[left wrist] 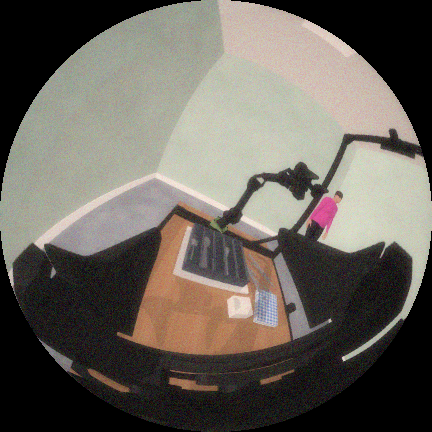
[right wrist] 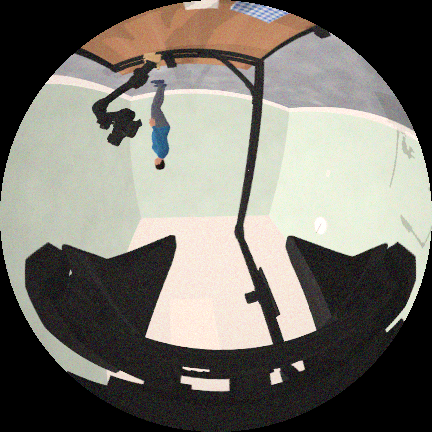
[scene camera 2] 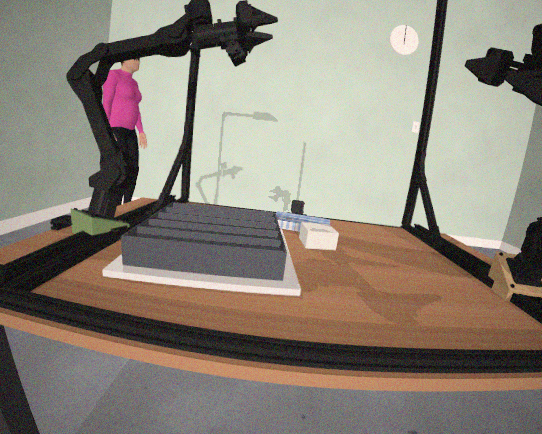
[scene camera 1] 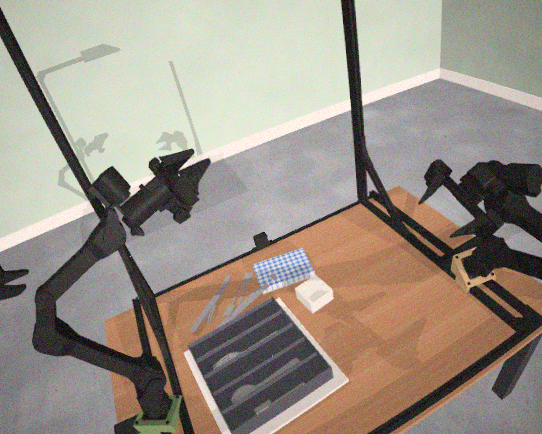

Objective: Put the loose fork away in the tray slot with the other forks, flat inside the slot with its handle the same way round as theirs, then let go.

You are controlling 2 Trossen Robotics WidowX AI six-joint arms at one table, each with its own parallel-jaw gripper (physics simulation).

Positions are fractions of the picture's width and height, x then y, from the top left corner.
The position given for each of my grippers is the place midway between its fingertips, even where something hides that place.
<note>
My left gripper (scene camera 1: 0.80, 0.51) is open, with nothing in its grasp. My right gripper (scene camera 1: 0.37, 0.36) is open, with nothing in its grasp. A white block (scene camera 2: 0.58, 0.54) rests on the table. Further things: a dark cutlery tray (scene camera 1: 0.47, 0.84).
The white block shows as well in scene camera 1 (scene camera 1: 0.58, 0.68). My left gripper also shows in the left wrist view (left wrist: 0.51, 0.54), in the right wrist view (right wrist: 0.24, 0.28) and in scene camera 2 (scene camera 2: 0.89, 0.16). My right gripper shows as well in the left wrist view (left wrist: 0.75, 0.43), in the right wrist view (right wrist: 0.54, 0.56) and in scene camera 2 (scene camera 2: 0.51, 0.07).
</note>
